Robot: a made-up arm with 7 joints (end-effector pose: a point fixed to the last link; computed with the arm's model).
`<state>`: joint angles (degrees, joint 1 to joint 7).
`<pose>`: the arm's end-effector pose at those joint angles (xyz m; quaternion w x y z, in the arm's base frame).
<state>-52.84 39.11 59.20 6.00 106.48 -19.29 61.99</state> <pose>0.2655 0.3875 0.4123 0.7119 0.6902 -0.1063 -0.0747</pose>
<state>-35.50 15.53 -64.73 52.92 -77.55 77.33 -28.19</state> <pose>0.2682 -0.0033 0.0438 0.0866 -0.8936 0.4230 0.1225</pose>
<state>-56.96 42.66 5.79 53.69 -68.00 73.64 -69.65</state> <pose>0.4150 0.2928 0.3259 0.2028 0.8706 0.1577 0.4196</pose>
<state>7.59 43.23 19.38 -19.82 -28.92 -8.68 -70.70</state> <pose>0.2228 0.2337 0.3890 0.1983 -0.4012 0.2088 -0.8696</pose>
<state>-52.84 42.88 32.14 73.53 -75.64 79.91 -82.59</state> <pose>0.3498 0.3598 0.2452 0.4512 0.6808 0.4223 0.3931</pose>
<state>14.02 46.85 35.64 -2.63 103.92 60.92 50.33</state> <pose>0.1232 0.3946 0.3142 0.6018 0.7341 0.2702 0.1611</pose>
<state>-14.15 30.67 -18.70 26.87 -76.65 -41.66 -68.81</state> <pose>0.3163 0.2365 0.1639 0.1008 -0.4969 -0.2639 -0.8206</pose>
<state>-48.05 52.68 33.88 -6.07 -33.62 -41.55 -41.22</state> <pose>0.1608 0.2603 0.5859 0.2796 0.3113 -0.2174 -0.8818</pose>
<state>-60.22 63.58 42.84 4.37 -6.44 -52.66 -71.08</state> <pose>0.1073 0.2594 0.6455 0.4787 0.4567 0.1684 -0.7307</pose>
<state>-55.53 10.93 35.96 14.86 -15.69 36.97 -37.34</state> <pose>0.3844 0.2287 0.3673 0.2697 -0.6311 -0.2690 -0.6757</pose>
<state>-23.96 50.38 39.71 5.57 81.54 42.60 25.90</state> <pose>0.2376 0.3671 0.4060 0.9095 0.3912 0.0655 0.1244</pose>
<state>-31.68 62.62 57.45 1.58 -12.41 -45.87 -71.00</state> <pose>0.0986 0.2939 0.6120 0.5307 0.2960 0.1999 -0.7686</pose>
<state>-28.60 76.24 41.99 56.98 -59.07 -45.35 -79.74</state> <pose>0.1251 0.5043 0.5739 0.5272 0.0107 -0.1126 -0.8422</pose>
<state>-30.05 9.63 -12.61 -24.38 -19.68 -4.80 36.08</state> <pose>0.2304 0.0257 0.3868 0.3973 -0.3866 -0.5349 -0.6376</pose>
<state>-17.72 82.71 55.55 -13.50 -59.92 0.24 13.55</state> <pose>0.0898 0.1980 0.6459 0.4944 0.0288 -0.4545 -0.7403</pose>
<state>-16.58 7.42 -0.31 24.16 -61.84 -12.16 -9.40</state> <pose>0.2935 0.1604 0.1459 0.3320 -0.7023 -0.4785 -0.4093</pose>
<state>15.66 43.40 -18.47 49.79 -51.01 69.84 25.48</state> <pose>0.0273 0.3107 0.0741 0.5687 -0.5635 0.4093 0.4376</pose>
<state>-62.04 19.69 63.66 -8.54 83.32 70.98 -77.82</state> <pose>0.2159 0.3478 0.4005 0.6520 -0.6343 -0.3152 -0.2705</pose>
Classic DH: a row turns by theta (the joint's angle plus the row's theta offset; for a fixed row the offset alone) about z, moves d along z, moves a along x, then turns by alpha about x. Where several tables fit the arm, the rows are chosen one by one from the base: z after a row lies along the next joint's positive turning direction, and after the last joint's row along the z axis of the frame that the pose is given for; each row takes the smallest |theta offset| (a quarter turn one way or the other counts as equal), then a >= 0, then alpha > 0; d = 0 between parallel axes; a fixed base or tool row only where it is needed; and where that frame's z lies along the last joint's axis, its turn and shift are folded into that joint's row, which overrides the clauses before.
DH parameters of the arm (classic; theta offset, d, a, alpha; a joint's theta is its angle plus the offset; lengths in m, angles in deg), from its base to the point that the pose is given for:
base (fixed): -4.07 0.4202 0.0209 -74.51
joint 1: -75.12 0.0451 -0.0186 -90
joint 2: 74 -0.0096 -0.017 90
joint 3: 90 -0.244 0.0157 -90
joint 4: -90 0.05 0.0178 -90
joint 5: 0 0.2115 0.031 90
joint 6: 90 -0.044 0.0606 90
joint 7: -22.75 0.0087 -0.036 -64.98
tool (fixed): -73.57 0.0073 0 0

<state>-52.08 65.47 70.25 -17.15 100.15 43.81 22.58</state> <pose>0.0453 0.3310 0.5839 0.6785 0.4280 -0.3206 0.5037</pose>
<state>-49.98 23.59 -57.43 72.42 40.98 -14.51 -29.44</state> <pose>0.3704 0.0813 0.0718 0.2926 -0.1644 0.7652 -0.5494</pose>
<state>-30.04 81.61 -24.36 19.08 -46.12 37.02 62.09</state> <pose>0.3250 0.2417 0.3726 0.9913 -0.0531 -0.0153 -0.1197</pose>
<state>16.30 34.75 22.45 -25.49 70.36 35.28 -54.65</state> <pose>0.1737 0.2532 0.3105 0.7709 -0.2790 0.5194 -0.2410</pose>
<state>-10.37 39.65 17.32 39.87 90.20 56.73 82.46</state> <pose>0.1560 0.4026 0.1319 0.6243 0.7035 0.3396 0.0029</pose>
